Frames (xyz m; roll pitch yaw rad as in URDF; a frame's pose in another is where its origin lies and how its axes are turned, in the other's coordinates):
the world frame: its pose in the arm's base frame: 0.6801 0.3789 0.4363 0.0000 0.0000 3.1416
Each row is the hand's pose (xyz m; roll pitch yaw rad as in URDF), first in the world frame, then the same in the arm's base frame.
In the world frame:
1: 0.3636 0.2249 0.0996 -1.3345 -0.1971 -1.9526
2: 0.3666 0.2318 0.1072 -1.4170 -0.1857 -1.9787
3: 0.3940 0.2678 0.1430 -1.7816 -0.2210 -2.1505
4: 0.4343 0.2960 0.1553 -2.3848 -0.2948 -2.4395
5: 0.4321 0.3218 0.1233 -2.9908 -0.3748 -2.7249
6: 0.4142 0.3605 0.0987 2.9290 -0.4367 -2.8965
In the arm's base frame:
1: 0.3165 0.1540 0.5359 -1.3345 -0.1971 1.1890
2: 0.3135 0.1471 0.5435 -1.4170 -0.1857 1.1629
3: 0.2861 0.1111 0.5793 -1.7816 -0.2210 0.9911
4: 0.2458 0.0829 0.5916 -2.3848 -0.2948 0.7021
5: 0.2480 0.0571 0.5596 -2.9908 -0.3748 0.4167
6: 0.2659 0.0184 0.5350 2.9290 -0.4367 0.2451

